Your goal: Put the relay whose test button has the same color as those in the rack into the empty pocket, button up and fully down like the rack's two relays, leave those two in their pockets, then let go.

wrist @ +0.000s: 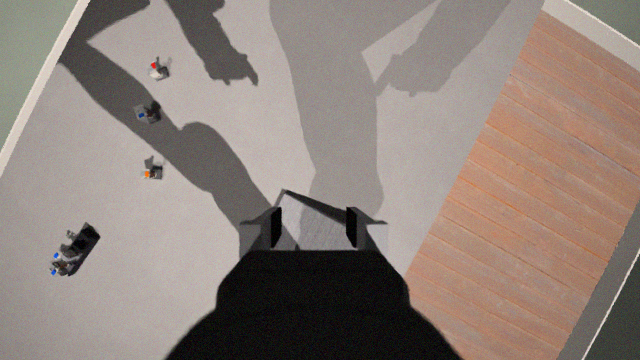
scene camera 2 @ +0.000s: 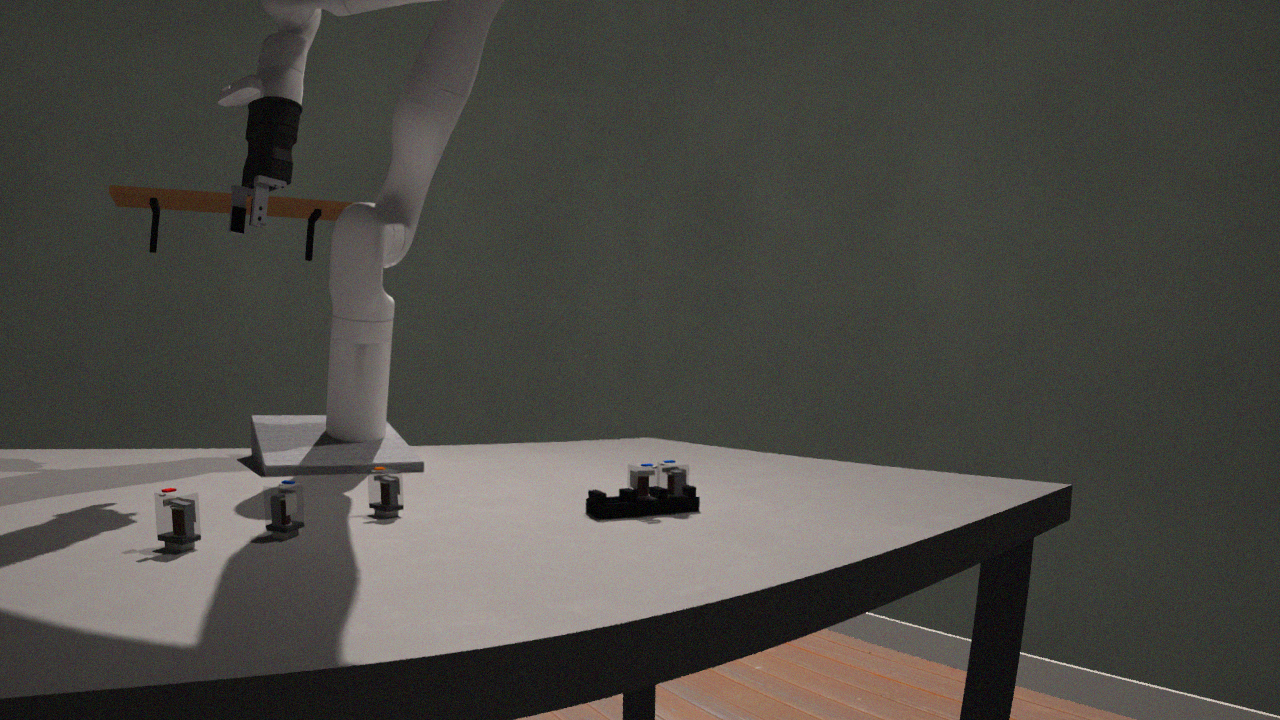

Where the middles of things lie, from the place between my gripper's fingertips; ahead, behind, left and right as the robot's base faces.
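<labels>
Black rack (scene camera 2: 598, 505): 40 cm to the left of my hand, 36 cm ahead, 30 cm below. Orange-button relay (scene camera 2: 385, 486): far ahead of my hand, far below, a fair way to the left. Red-button relay (scene camera 2: 177, 513): 42 cm ahead of my hand, 29 cm below, 2 cm to the right. Farthest from my hand of the things named here, going by their middles: black rack.
</labels>
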